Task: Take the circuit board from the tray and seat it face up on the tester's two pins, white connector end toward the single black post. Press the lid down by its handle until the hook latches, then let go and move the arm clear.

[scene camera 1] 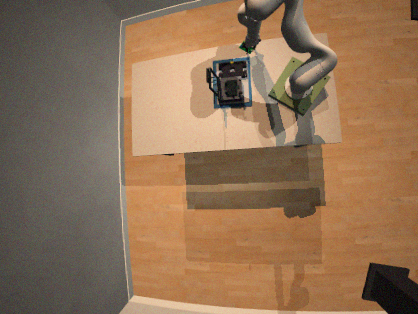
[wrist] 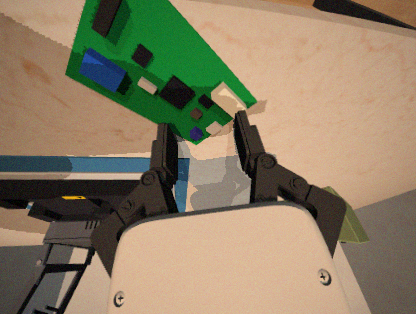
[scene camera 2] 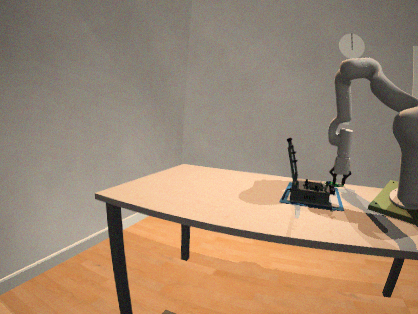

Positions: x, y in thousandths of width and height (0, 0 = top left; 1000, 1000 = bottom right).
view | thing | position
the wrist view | my gripper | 489, 409
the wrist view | green circuit board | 381, 212
